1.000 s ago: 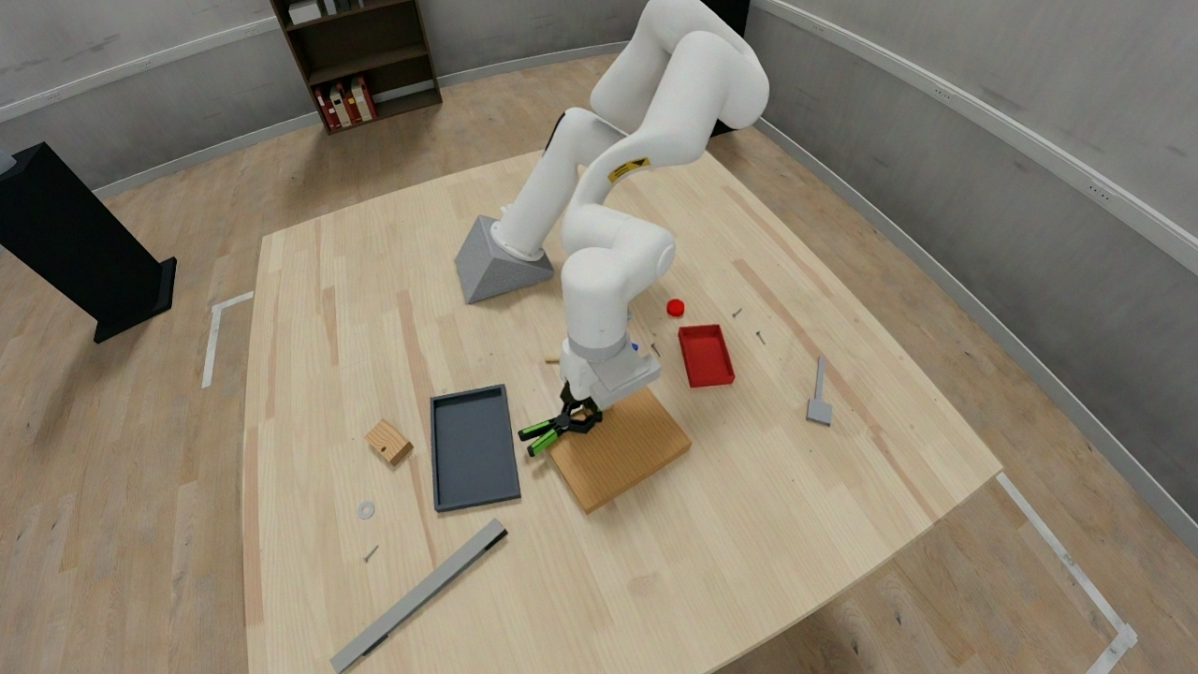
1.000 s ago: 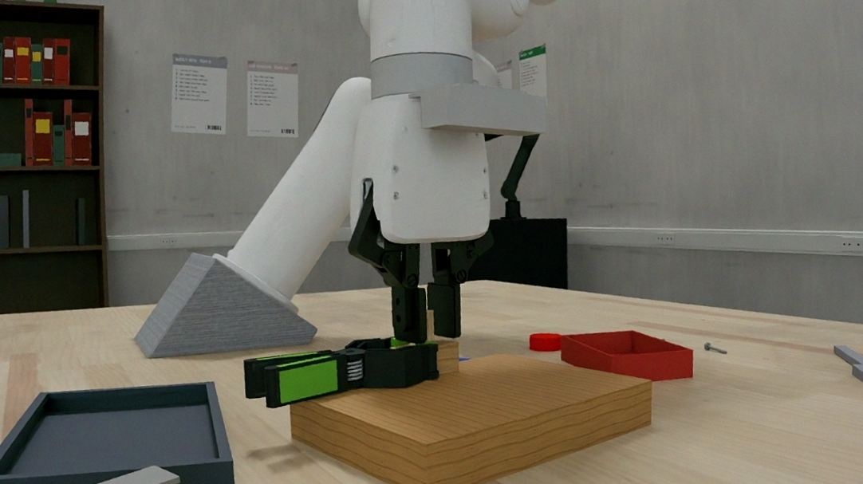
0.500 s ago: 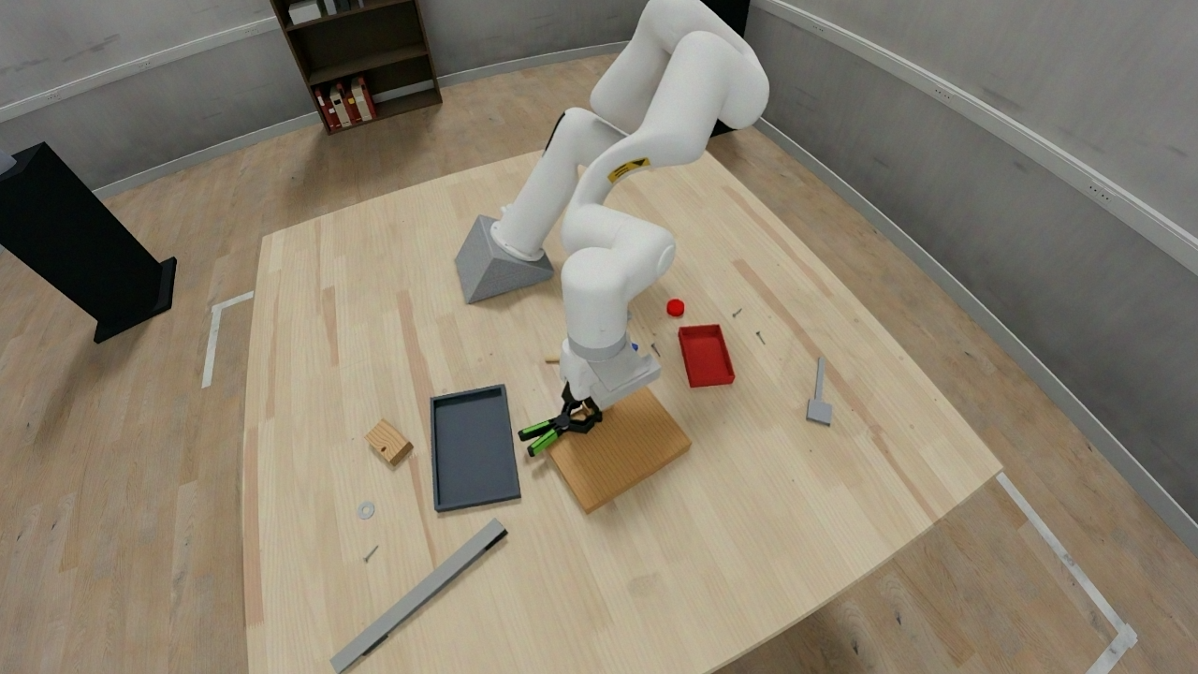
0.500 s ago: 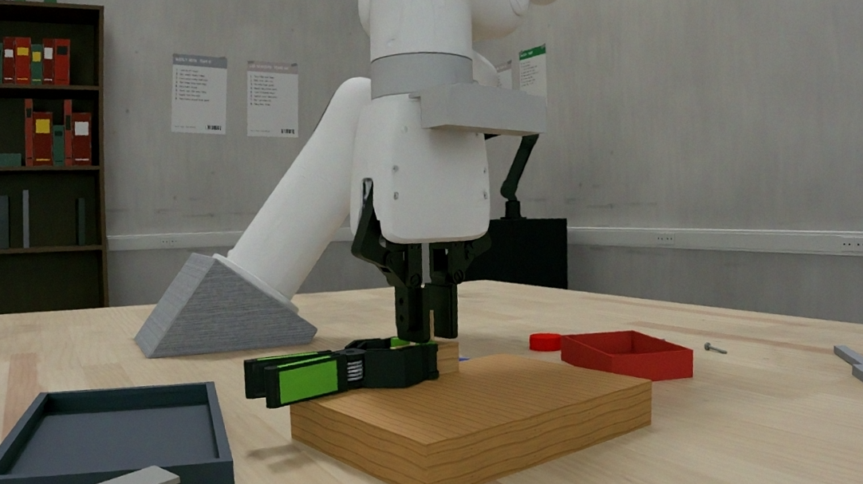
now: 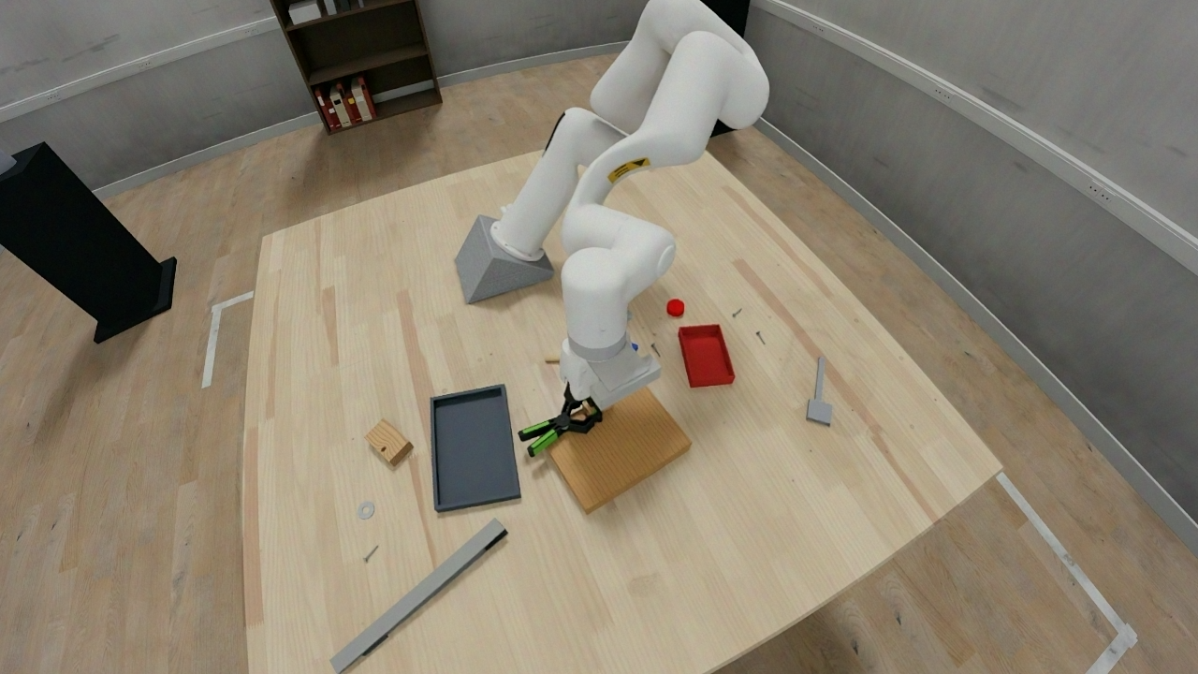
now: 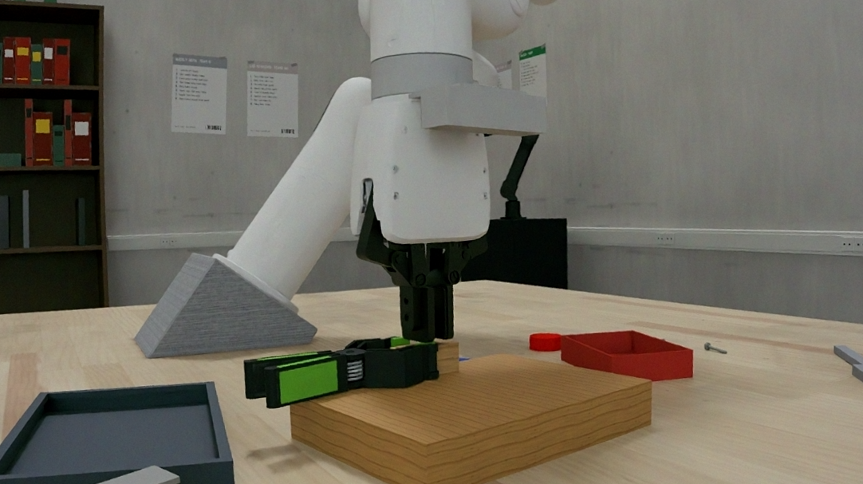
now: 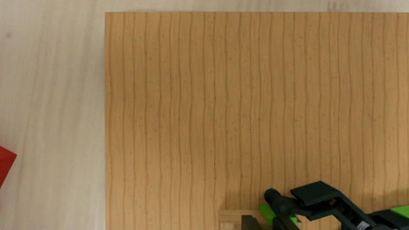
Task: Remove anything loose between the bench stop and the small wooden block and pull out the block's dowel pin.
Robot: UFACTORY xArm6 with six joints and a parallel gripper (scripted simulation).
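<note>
Right now the dowel pin is 20 mm below my hand. Also, from my hand: loose dowel (130 mm behind, 70 mm below, 10 mm to the left); bench board (50 mm below, 50 mm ahead, 10 mm to the right); small wooden block (40 mm below).
</note>
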